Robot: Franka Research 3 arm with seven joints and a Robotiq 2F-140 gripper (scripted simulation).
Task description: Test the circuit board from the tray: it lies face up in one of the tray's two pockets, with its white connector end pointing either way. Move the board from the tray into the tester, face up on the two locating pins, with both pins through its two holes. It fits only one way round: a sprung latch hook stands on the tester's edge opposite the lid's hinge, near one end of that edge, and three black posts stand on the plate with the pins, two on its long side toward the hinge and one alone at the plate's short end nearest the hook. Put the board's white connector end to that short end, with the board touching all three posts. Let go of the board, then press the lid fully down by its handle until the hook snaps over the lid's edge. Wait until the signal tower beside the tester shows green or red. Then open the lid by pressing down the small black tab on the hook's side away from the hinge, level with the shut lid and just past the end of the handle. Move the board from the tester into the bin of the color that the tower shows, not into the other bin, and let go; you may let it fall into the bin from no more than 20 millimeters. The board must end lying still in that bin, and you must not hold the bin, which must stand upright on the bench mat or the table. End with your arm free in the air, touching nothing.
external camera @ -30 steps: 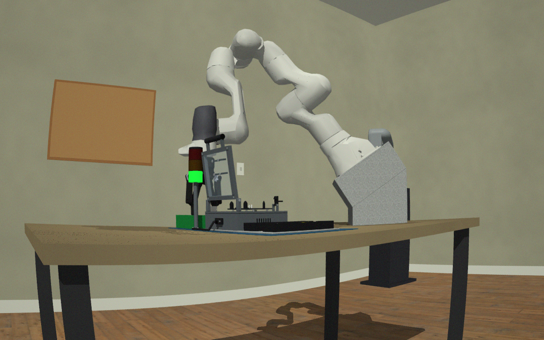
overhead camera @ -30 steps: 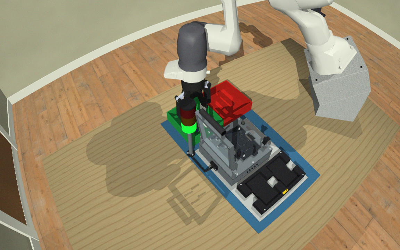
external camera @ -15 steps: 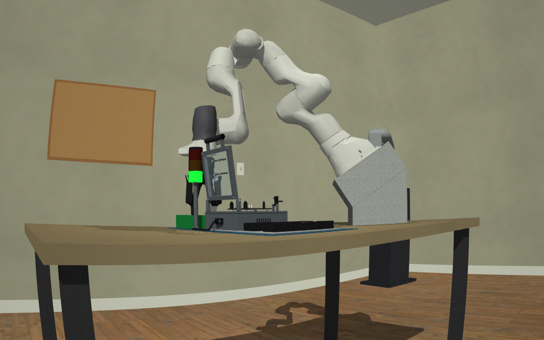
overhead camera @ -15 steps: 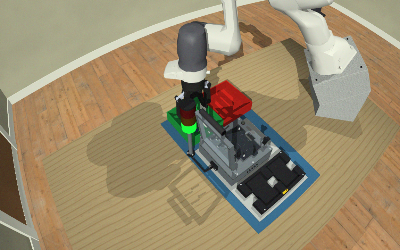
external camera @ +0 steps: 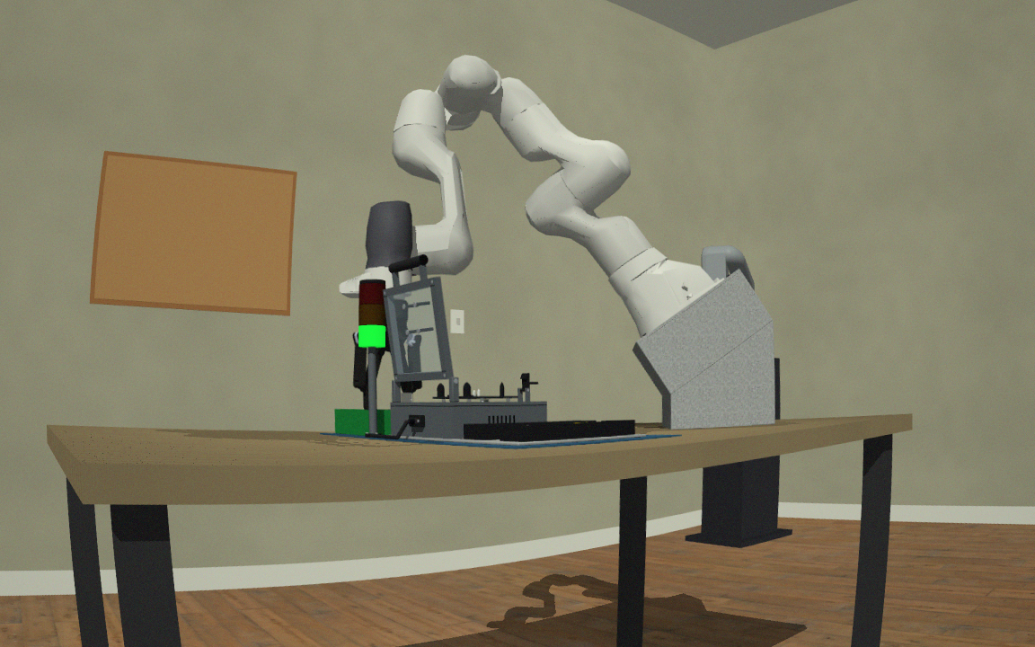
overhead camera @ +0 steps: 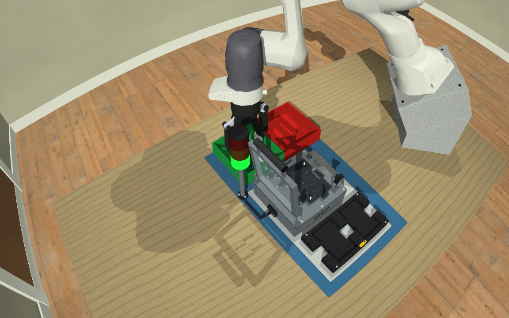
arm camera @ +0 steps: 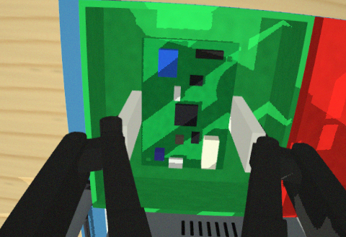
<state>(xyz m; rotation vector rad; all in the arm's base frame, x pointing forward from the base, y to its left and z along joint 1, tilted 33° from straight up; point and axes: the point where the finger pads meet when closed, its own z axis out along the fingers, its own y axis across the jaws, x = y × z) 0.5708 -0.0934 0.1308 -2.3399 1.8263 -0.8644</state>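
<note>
Right now my hand is 3 cm above the green bin. Round my hand: red bin 15 cm behind, 2 cm to the right, 3 cm below; then green circuit board 2 cm below; then tester plate 7 cm behind, 20 cm to the left, 3 cm above.
</note>
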